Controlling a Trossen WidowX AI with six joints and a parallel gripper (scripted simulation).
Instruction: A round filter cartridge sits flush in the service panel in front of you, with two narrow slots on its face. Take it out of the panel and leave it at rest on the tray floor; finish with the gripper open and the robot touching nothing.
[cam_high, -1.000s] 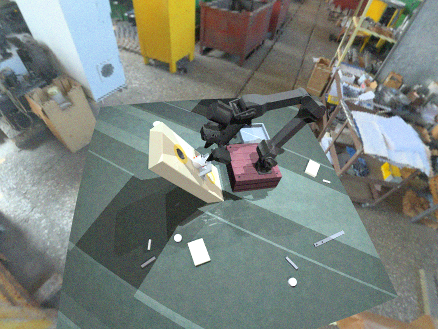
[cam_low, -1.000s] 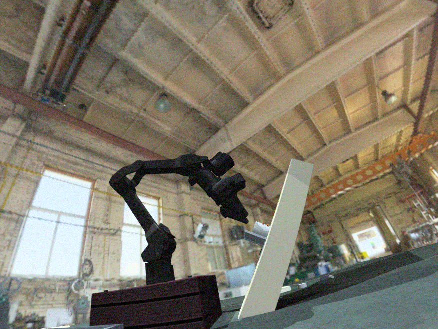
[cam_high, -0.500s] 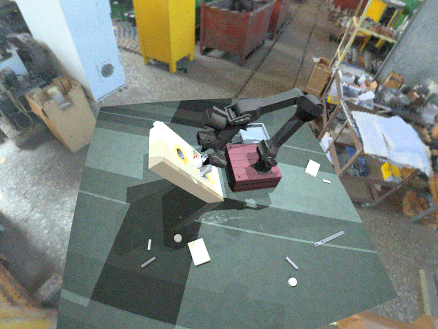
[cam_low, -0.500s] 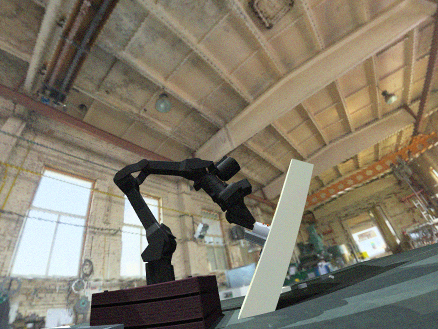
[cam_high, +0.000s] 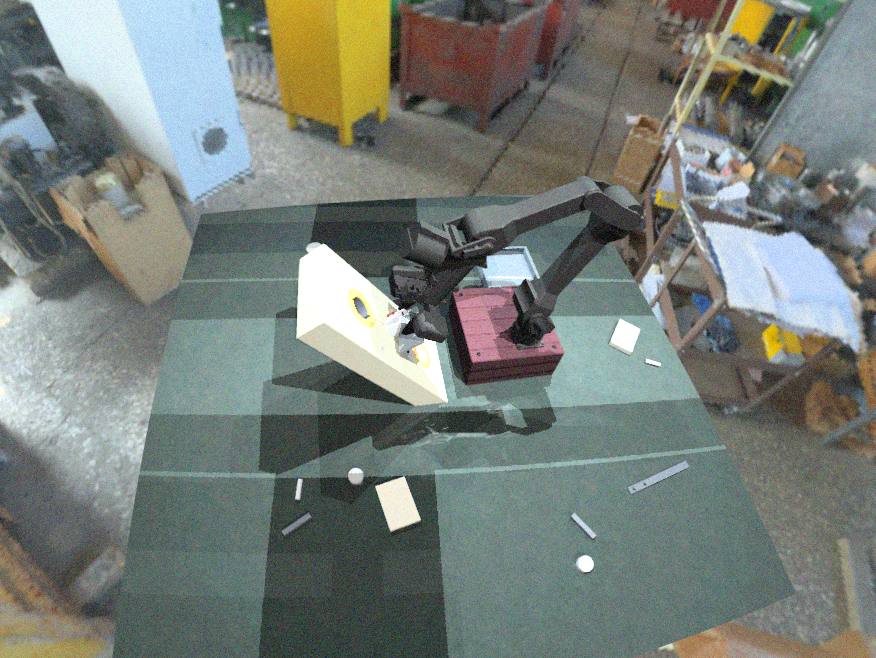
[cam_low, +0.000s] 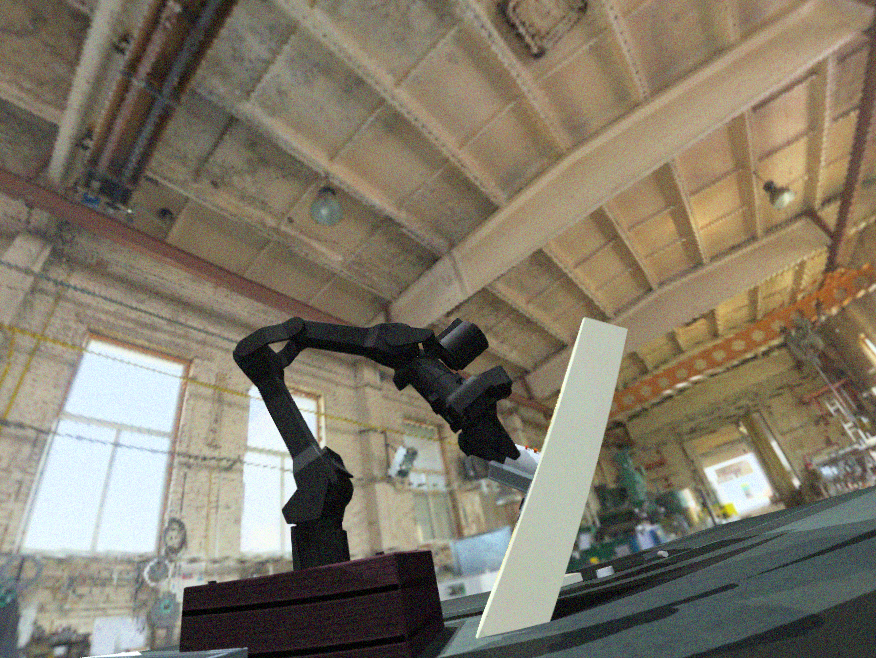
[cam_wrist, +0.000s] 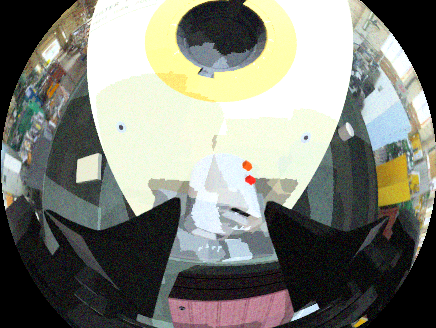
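My gripper tip is now 4 cm above the grey bracket, 1 cm to the right of it and 1 cm past it. The rest, counted from my gripper tip: grey tray 34 cm behind, 26 cm to the right, 17 cm below; cream service panel 4 cm ahead, 2 cm below, 1 cm to the left; white round filter cartridge right at my gripper tip.
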